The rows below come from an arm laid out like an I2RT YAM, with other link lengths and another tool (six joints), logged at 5 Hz.
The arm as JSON. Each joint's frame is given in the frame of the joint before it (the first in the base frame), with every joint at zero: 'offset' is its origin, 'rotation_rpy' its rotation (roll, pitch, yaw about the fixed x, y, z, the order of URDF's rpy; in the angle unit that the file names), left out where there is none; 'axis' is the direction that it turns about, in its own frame. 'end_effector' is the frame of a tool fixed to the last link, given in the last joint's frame.
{
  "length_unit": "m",
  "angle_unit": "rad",
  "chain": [
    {
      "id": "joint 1",
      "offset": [
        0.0,
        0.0,
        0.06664
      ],
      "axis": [
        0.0,
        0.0,
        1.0
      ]
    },
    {
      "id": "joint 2",
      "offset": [
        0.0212,
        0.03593,
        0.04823
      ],
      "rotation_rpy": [
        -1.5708,
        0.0,
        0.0
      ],
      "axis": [
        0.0,
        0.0,
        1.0
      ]
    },
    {
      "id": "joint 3",
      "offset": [
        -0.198,
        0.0,
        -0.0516
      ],
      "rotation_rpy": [
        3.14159,
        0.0,
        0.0
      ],
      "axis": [
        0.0,
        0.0,
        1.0
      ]
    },
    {
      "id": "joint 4",
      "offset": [
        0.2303,
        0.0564,
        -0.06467
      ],
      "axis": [
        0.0,
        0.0,
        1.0
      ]
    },
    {
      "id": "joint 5",
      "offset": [
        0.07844,
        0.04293,
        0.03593
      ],
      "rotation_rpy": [
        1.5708,
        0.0,
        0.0
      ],
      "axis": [
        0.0,
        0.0,
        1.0
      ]
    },
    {
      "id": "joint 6",
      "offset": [
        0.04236,
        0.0,
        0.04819
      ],
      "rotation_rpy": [
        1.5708,
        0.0,
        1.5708
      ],
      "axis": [
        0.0,
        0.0,
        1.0
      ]
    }
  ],
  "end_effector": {
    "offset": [
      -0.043,
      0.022,
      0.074
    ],
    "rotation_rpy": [
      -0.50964,
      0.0,
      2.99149
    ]
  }
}
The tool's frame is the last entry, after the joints.
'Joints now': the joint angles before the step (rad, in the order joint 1, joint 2, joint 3, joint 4, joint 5, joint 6). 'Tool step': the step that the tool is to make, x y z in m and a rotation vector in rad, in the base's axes. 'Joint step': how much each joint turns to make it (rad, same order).
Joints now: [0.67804 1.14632 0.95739 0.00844 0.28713 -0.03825]
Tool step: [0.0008 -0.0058 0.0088 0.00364 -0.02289 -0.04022]
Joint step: [0.00093 -0.02252 0.00590 -0.00691 0.04250 -0.00463]
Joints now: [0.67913 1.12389 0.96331 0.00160 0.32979 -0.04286]
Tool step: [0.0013 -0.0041 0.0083 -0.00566 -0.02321 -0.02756]
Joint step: [0.00027 -0.01095 0.01450 -0.00569 0.03034 -0.01556]
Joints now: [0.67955 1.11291 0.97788 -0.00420 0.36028 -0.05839]
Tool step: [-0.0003 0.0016 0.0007 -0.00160 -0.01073 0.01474]
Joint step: [0.00002 0.00093 -0.00379 0.01571 -0.01353 -0.01053]
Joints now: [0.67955 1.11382 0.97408 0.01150 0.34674 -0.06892]
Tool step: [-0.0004 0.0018 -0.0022 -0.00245 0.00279 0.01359]
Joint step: [0.00015 0.00470 -0.00349 0.00514 -0.01331 -0.00200]
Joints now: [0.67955 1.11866 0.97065 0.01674 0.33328 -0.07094]
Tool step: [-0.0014 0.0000 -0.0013 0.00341 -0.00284 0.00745]
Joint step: [-0.00018 -0.00818 -0.01430 0.01051 -0.00768 -0.00013]
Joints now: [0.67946 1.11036 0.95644 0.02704 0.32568 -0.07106]
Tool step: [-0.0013 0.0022 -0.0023 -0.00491 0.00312 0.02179]
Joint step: [0.00003 0.00334 -0.00352 0.00286 -0.02134 -0.00488]
